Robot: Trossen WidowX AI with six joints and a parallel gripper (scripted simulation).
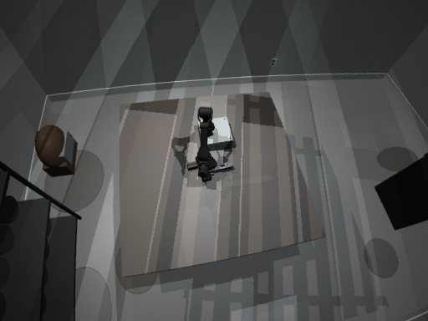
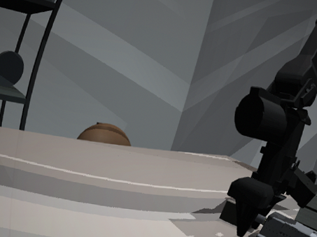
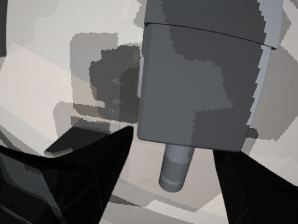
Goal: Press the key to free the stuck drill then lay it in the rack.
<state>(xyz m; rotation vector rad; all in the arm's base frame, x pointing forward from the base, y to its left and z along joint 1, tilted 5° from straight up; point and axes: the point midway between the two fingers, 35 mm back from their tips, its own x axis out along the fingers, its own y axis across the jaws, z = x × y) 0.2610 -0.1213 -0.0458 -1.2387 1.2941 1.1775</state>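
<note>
The drill is 50 mm to the left of my gripper tip and 30 mm above it. Also, from my gripper tip: long dark fixture (110 mm to the left, 20 mm above); dark block (80 mm behind, 50 mm to the right); blue key (140 mm to the left, 30 mm above).
</note>
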